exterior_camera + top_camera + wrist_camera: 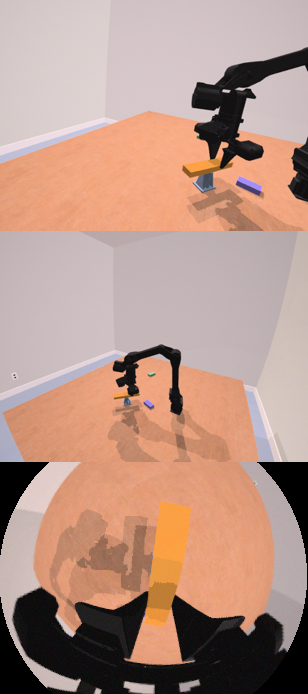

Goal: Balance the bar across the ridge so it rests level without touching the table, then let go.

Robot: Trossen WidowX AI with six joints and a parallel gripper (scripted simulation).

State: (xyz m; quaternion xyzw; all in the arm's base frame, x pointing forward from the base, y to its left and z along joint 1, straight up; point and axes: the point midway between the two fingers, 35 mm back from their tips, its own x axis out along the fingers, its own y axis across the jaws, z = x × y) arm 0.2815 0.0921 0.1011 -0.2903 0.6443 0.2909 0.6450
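My gripper tip is 2 cm short of the orange bar and 2 cm to the right of it. The rest, counted from my gripper tip: purple block: 11 cm behind, 4 cm to the right, 6 cm below; then green block: 7 cm ahead, 38 cm to the right, 6 cm below.
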